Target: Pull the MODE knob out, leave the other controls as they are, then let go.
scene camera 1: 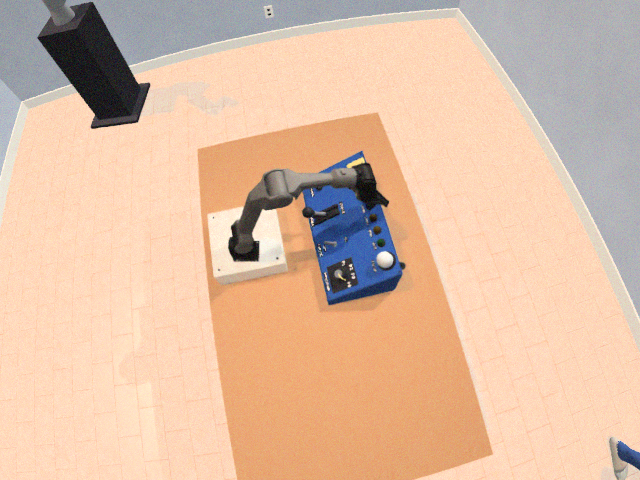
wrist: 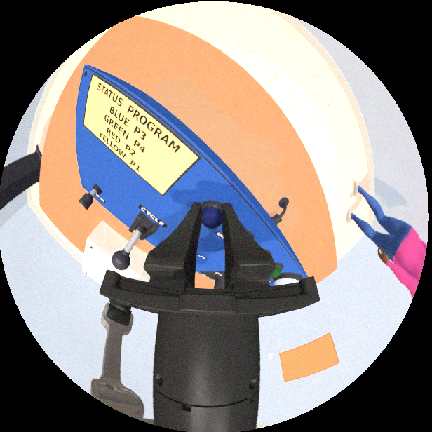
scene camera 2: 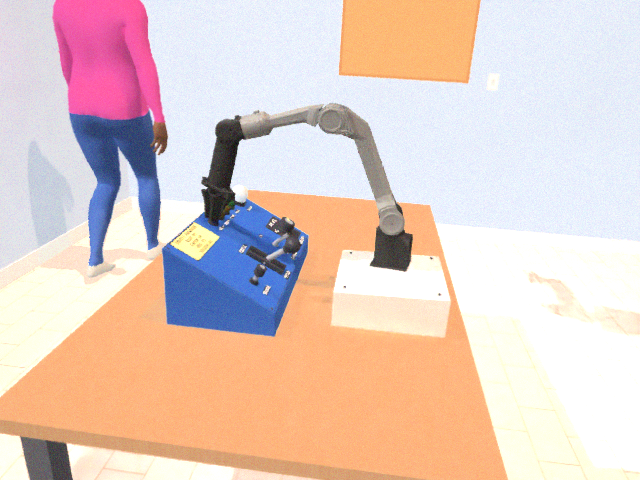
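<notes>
The MODE knob, a round dark blue knob [wrist: 212,216], sits on the sloped face of the blue console [scene camera 1: 333,198] [scene camera 2: 206,299] [wrist: 115,175]. My gripper [scene camera 1: 383,201] [scene camera 2: 212,221] [wrist: 211,210] is shut on it, with one fingertip at each side of the knob. The knob's lettering is hidden behind a finger, and both scene views hide the knob behind the gripper. I cannot tell how far the knob stands out of the panel. The CYCLE lever with a black ball [scene camera 1: 308,212] [scene camera 2: 292,241] [wrist: 121,260] stands on the console's lower part.
A yellow placard [scene camera 2: 195,241] [wrist: 140,135] lies beside the knob. Round buttons, one of them green [scene camera 1: 381,242], a white dome [scene camera 1: 385,259] [scene camera 2: 239,193], a toggle [scene camera 1: 330,243] and a rotary selector [scene camera 1: 339,274] are on the console. A person [scene camera 2: 108,62] stands beyond the table.
</notes>
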